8 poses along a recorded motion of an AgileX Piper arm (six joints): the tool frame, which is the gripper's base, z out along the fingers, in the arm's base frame.
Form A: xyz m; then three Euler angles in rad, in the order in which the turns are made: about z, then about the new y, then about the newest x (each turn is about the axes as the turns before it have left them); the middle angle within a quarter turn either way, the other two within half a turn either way.
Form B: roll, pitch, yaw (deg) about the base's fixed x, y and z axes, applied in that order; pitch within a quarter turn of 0, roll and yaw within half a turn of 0; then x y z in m. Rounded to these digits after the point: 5 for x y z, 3 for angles.
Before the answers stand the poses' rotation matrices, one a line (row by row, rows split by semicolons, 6 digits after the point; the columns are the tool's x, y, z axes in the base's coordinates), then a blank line. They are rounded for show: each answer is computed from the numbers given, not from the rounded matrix.
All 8 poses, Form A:
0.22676 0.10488 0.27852 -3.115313 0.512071 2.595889
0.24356 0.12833 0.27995 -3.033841 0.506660 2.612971
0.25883 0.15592 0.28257 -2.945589 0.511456 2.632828
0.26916 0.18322 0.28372 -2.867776 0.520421 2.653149
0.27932 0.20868 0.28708 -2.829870 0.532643 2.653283
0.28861 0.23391 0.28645 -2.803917 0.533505 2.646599
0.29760 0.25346 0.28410 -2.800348 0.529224 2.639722
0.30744 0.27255 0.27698 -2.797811 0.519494 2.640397
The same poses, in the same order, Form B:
-0.871431 -0.276684 0.405037; -0.022906 0.847785 0.529846; -0.489984 0.452446 -0.745123
-0.869299 -0.336182 0.362354; -0.094033 0.832175 0.546482; -0.485260 0.440983 -0.755021
-0.855336 -0.403930 0.324410; -0.169829 0.810194 0.561020; -0.489447 0.424766 -0.761587
-0.835288 -0.463428 0.295852; -0.234609 0.787071 0.570507; -0.497245 0.407128 -0.766155
-0.819951 -0.497605 0.282967; -0.264211 0.767501 0.584068; -0.507812 0.404144 -0.760786
-0.812405 -0.519464 0.264867; -0.285255 0.750244 0.596459; -0.508554 0.409012 -0.757682
-0.813426 -0.522260 0.256091; -0.288878 0.744854 0.601450; -0.504864 0.415256 -0.756753
-0.817277 -0.520166 0.247964; -0.292583 0.745297 0.599106; -0.496441 0.417086 -0.761305

148.733 29.340 -178.494 0.22676 0.10488 0.27852
149.712 29.029 -173.826 0.24356 0.12833 0.27995
150.850 29.304 -168.770 0.25883 0.15592 0.28257
152.014 29.818 -164.311 0.26916 0.18322 0.28372
152.022 30.518 -162.140 0.27932 0.20868 0.28708
151.639 30.568 -160.653 0.28861 0.23391 0.28645
151.245 30.322 -160.448 0.29760 0.25346 0.28410
151.284 29.765 -160.303 0.30744 0.27255 0.27698

